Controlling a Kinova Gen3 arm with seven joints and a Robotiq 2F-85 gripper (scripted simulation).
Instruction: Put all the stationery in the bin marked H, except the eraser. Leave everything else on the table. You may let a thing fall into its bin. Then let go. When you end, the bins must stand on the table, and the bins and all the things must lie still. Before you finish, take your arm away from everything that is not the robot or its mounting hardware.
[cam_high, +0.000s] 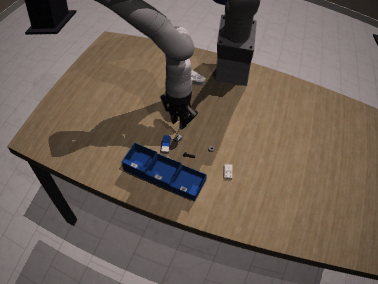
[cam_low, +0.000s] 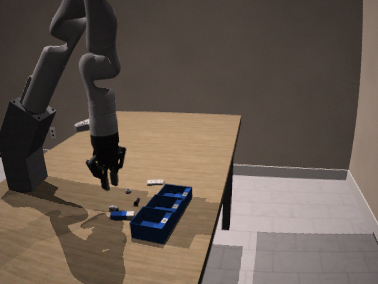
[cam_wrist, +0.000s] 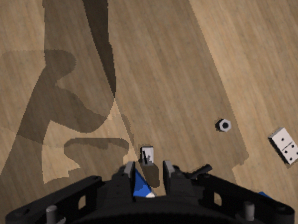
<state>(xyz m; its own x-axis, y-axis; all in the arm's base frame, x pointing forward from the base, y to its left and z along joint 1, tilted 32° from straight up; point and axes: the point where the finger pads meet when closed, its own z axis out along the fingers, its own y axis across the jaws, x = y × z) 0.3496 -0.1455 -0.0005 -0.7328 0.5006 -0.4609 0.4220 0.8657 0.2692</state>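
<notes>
Right now my hand is 4 cm short of the blue-and-white eraser, 3 cm to the left of it and 9 cm above it. From my hand the other things lie so: blue three-part bin (15 cm ahead, 2 cm to the right, 7 cm below); black bolt (6 cm ahead, 4 cm to the left, 9 cm below); grey nut (2 cm ahead, 11 cm to the left, 9 cm below).
</notes>
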